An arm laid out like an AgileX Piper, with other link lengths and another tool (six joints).
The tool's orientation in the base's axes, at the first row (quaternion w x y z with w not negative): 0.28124, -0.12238, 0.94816, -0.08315
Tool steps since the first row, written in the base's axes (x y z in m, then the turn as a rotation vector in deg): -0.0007, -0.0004, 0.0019, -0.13, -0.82, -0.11; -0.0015, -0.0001, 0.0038, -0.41, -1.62, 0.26; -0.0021, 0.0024, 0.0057, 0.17, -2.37, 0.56; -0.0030, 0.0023, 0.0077, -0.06, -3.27, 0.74; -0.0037, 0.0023, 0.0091, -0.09, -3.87, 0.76; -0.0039, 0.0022, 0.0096, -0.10, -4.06, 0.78; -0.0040, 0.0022, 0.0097, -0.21, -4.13, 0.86; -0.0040, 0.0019, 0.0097, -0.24, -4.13, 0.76; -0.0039, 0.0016, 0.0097, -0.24, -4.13, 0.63
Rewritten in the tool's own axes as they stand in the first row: -0.0003, -0.0007, -0.0019, 0.39, -0.74, 0.09; -0.0007, -0.0007, -0.0040, 0.65, -1.53, -0.30; -0.0019, 0.0014, -0.0061, 0.24, -2.42, -0.16; -0.0022, 0.0010, -0.0082, 0.58, -3.28, -0.36; -0.0023, 0.0008, -0.0098, 0.76, -3.86, -0.34; -0.0024, 0.0007, -0.0103, 0.81, -4.04, -0.34; -0.0023, 0.0006, -0.0104, 0.88, -4.11, -0.46; -0.0023, 0.0004, -0.0104, 0.96, -4.08, -0.40; -0.0023, 0.0001, -0.0103, 1.02, -4.05, -0.29
